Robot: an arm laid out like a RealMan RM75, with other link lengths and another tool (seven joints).
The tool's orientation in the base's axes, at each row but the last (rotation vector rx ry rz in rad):
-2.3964, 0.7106, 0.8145
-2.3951, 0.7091, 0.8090
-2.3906, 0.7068, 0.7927
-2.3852, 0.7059, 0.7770
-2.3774, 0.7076, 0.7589
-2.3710, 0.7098, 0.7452
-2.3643, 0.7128, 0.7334
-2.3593, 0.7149, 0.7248
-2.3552, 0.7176, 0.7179
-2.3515, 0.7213, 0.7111
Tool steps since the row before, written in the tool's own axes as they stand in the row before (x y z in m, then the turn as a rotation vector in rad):
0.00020, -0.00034, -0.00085, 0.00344, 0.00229, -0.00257
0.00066, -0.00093, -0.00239, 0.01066, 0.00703, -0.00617
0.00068, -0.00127, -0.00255, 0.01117, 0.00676, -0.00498
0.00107, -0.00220, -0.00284, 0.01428, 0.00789, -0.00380
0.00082, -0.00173, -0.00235, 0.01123, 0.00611, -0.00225
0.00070, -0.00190, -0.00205, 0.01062, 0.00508, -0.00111
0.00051, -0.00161, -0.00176, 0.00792, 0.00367, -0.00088
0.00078, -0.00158, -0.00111, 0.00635, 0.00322, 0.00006
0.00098, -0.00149, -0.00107, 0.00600, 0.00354, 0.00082
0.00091, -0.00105, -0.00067, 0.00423, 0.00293, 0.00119
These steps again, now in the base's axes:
0.00068, -0.00033, 0.00055, 0.00197, -0.00430, -0.00116
0.00196, -0.00097, 0.00149, 0.00543, -0.01218, -0.00482
0.00222, -0.00084, 0.00171, 0.00549, -0.01142, -0.00590
0.00315, -0.00049, 0.00198, 0.00653, -0.01247, -0.00908
0.00248, -0.00049, 0.00168, 0.00494, -0.00927, -0.00762
0.00237, -0.00017, 0.00162, 0.00475, -0.00763, -0.00768
0.00195, -0.00015, 0.00146, 0.00363, -0.00564, -0.00565
0.00190, 0.00014, 0.00084, 0.00249, -0.00423, -0.00516
0.00197, 0.00003, 0.00066, 0.00180, -0.00385, -0.00558
0.00152, 0.00000, 0.00028, 0.00080, -0.00262, -0.00452

